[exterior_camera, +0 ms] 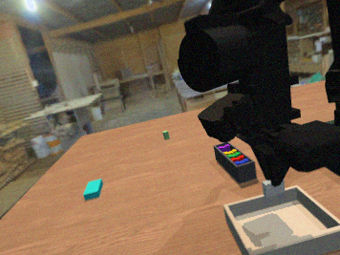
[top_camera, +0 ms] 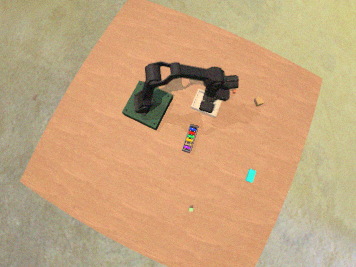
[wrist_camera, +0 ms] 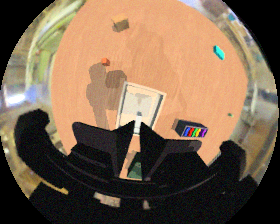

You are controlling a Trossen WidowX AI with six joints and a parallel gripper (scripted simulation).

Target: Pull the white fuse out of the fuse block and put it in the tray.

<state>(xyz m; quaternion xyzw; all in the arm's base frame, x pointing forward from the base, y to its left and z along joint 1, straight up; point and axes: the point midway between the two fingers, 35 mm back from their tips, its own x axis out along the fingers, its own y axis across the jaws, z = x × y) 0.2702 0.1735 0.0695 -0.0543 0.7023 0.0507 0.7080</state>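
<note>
The white fuse lies 1 cm below my gripper tip. Also, from my gripper tip: teal block 35 cm ahead, 24 cm to the right, 8 cm below; tan cube 24 cm ahead, 14 cm to the left, 7 cm below; grey tray 8 cm below.
</note>
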